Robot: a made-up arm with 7 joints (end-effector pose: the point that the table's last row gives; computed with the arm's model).
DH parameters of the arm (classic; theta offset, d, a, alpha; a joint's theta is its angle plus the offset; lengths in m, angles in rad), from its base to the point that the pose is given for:
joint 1: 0 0.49 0 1.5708
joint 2: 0 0.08 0 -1.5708
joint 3: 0 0.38 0.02 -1.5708
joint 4: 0 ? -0.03 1.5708
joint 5: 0 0.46 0 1.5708
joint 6: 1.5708 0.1 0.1 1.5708
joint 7: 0 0.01 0 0
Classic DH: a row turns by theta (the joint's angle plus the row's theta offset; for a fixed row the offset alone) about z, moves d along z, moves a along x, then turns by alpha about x.
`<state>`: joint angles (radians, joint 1 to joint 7).
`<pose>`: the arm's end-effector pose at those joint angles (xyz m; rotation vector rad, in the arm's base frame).
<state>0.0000 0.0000 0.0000 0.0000 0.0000 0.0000 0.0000</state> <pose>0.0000 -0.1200 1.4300 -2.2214 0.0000 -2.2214</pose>
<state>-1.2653 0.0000 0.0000 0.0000 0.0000 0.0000 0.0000</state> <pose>-0.1144 -0.0361 1.4300 1.4306 -1.0489 1.4306</pose>
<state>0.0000 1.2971 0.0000 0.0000 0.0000 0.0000 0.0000</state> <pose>-0.9050 -0.1200 0.7441 -0.4286 0.0000 -3.1122</pose>
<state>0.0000 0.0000 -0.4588 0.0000 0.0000 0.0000 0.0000</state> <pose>-0.0177 -0.1159 1.4300 1.9664 -0.4592 1.9664</pose>
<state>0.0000 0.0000 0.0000 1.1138 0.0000 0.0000 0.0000</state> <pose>0.5137 -0.1200 1.1351 -3.0599 0.0000 -0.7116</pose>
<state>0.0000 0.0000 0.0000 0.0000 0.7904 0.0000 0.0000</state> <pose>0.0681 -0.0833 1.4300 -1.7567 -0.7328 -1.7567</pose>
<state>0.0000 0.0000 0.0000 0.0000 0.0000 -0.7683 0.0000</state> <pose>0.0667 -0.1200 1.3950 -2.8921 0.0000 -1.2270</pose>
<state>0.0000 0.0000 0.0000 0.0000 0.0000 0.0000 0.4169</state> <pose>0.0000 -0.1200 1.4300 -1.9916 0.4213 -1.9916</pose>
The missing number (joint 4, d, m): 0.06
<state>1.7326 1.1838 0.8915 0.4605 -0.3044 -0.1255 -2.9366</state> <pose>0.0488 -0.7651 0.9947 -1.1875 0.2302 1.5387</pose>
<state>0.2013 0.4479 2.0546 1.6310 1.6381 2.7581 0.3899</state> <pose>-0.3456 0.1870 0.6613 -1.3335 0.3409 -0.3928</pose>
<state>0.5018 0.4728 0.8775 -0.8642 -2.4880 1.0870 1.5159</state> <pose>-0.4622 -0.5462 0.9303 0.7391 1.6018 -1.7437</pose>
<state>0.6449 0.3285 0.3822 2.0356 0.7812 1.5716 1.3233</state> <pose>0.2825 0.2296 0.8218 -1.5201 0.8241 -0.1259</pose>
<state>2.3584 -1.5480 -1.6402 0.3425 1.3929 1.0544 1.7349</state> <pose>-0.3744 0.8264 0.5647 -1.9862 -0.4188 0.1377</pose>
